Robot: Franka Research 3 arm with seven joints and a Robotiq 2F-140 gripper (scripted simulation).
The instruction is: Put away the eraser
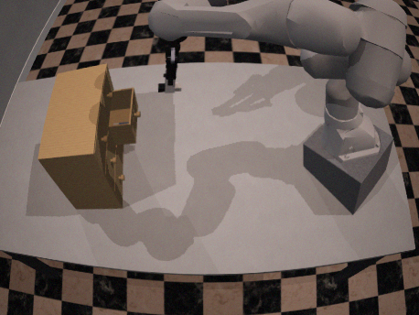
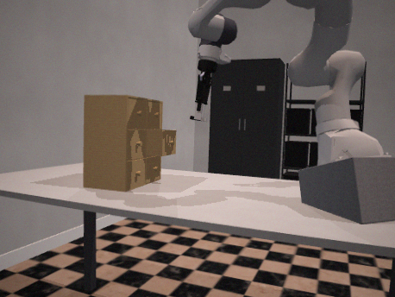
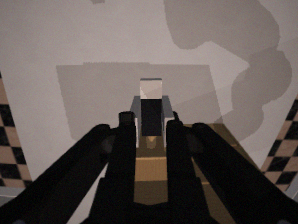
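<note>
Right now the black-and-white eraser is 3 cm below my hand.
</note>
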